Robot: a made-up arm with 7 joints.
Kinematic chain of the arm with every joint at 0, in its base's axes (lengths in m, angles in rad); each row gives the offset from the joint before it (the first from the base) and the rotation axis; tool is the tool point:
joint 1: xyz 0 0 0.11 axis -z
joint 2: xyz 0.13 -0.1 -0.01 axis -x
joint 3: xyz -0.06 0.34 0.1 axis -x
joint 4: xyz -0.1 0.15 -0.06 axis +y
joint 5: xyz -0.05 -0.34 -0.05 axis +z
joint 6: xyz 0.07 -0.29 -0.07 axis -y
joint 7: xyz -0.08 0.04 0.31 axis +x
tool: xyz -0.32 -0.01 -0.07
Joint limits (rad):
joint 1: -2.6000..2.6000
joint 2: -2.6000..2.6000
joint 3: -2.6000..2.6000
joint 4: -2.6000..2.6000
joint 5: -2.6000..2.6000
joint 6: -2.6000..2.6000
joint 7: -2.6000..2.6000
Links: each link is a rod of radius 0.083 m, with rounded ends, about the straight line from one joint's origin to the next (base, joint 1, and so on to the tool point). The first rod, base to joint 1, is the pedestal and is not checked.
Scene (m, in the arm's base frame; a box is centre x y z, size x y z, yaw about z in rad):
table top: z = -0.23
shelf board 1: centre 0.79 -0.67 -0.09 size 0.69 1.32 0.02 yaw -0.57
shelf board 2: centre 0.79 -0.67 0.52 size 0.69 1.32 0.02 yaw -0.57
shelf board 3: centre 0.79 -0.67 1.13 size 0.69 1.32 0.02 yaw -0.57
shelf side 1: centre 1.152 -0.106 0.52 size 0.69 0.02 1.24 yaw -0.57
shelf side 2: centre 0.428 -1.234 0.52 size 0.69 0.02 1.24 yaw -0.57
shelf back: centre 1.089 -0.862 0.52 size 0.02 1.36 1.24 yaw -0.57
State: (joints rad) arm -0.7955 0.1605 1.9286 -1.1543 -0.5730 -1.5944 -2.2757
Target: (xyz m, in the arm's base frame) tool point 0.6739 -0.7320 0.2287
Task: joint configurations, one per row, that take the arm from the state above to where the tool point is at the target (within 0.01 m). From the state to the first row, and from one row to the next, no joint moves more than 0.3 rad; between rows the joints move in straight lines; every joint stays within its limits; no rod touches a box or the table.
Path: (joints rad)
1: -0.8012 0.0783 1.6333 -1.1247 -0.5542 -1.5795 -2.2792
2: -0.8068 -0.0039 1.3380 -1.0951 -0.5354 -1.5646 -2.2827
3: -0.8125 -0.0861 1.0427 -1.0655 -0.5166 -1.5496 -2.2861
4: -0.8181 -0.1683 0.7473 -1.0359 -0.4978 -1.5347 -2.2896
5: -0.8238 -0.2505 0.4520 -1.0063 -0.4790 -1.5198 -2.2931
6: -0.8294 -0.3328 0.1567 -0.9767 -0.4602 -1.5049 -2.2966
7: -0.8351 -0.4150 -0.1386 -0.9471 -0.4414 -1.4900 -2.3001
8: -0.8402 -0.5915 0.1137 -0.9954 -0.5639 -1.5858 -2.2931
9: -0.8453 -0.7680 0.3660 -1.0437 -0.6865 -1.6816 -2.2862
10: -0.8504 -0.9446 0.6184 -1.0920 -0.8090 -1.7774 -2.2793
11: -0.8555 -1.1211 0.8707 -1.1403 -0.9315 -1.8732 -2.2724
12: -0.8607 -1.2977 1.1230 -1.1886 -1.0541 -1.9690 -2.2655
13: -0.8658 -1.4742 1.3753 -1.2369 -1.1766 -2.0648 -2.2586

